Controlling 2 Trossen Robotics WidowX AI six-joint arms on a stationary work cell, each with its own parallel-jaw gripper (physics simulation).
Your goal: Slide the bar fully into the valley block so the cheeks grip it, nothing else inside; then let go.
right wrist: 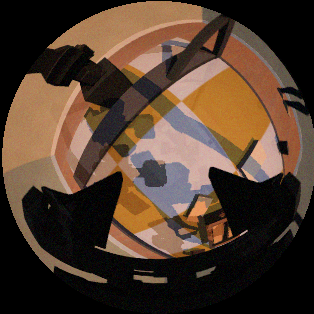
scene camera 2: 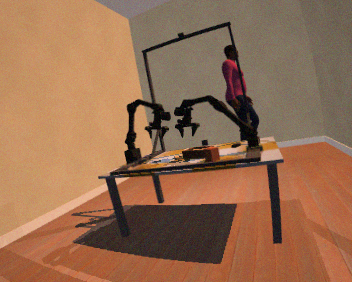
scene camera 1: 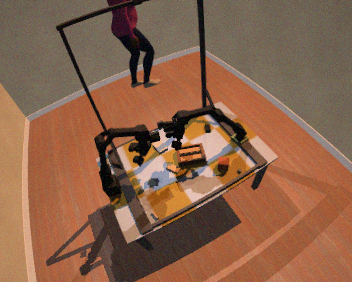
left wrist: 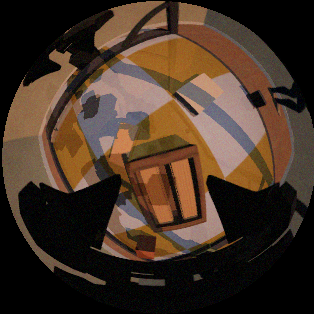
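Pixels of known places: left gripper, fingertip midpoint: [scene camera 2: 187,137] [left wrist: 165,179]; right gripper, fingertip midpoint: [right wrist: 166,173] [scene camera 2: 156,139] [left wrist: 73,59]; left arm's base, origin of the base link: [scene camera 2: 253,145] [scene camera 1: 239,137]; right arm's base, origin of the base link: [right wrist: 93,75] [scene camera 2: 131,149] [scene camera 1: 108,181].
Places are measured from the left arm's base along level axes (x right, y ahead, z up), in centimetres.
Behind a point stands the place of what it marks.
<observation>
A brown wooden block with raised walls [scene camera 1: 192,163] @(y 42.4, x 5.5, z -1.6 cm) [scene camera 2: 192,154] @(y 42.6, x 5.7, z -0.6 cm) [left wrist: 165,153] @(y 47.3, x 17.3, z 2.1 cm) stands on the table. Two pale wooden strips [left wrist: 182,190] @(y 39.0, x 14.6, z 0.9 cm) lie lengthwise between its walls, with a dark gap between them. I cannot tell which piece is the bar. A pale wooden piece [scene camera 1: 173,170] @(y 56.4, x 9.1, z -1.4 cm) [left wrist: 121,141] @(y 55.7, x 11.6, z -1.4 cm) [right wrist: 200,206] @(y 55.9, x 12.6, z -1.4 cm) lies on the table beside the block. My left gripper [scene camera 2: 188,135] @(y 46.2, x 16.4, z 11.2 cm) [left wrist: 165,179] @(y 46.2, x 16.4, z 11.2 cm) is open and empty, high above the block. My right gripper [scene camera 2: 157,136] @(y 72.4, x 18.7, z 13.6 cm) [right wrist: 166,173] @(y 72.4, x 18.7, z 13.6 cm) is open and empty, high above the table, left of the block in scene camera 1.
A red block [scene camera 1: 223,164] @(y 28.9, x -11.7, z 4.1 cm) [scene camera 2: 212,153] @(y 25.8, x -14.0, z 1.8 cm) [left wrist: 145,247] @(y 29.3, x -6.9, z 3.0 cm) stands near the brown block. A small dark block [scene camera 1: 207,128] [scene camera 2: 204,142] @(y 40.0, x 50.9, z 0.5 cm) [left wrist: 256,98] @(y 40.3, x 50.8, z 0.2 cm) [right wrist: 283,147] @(y 40.8, x 50.9, z 0.5 cm) stands near the table's far edge. Another pale piece [left wrist: 206,90] @(y 51.4, x 34.7, z -0.9 cm) lies toward that edge. Shadows cross the patterned table.
</observation>
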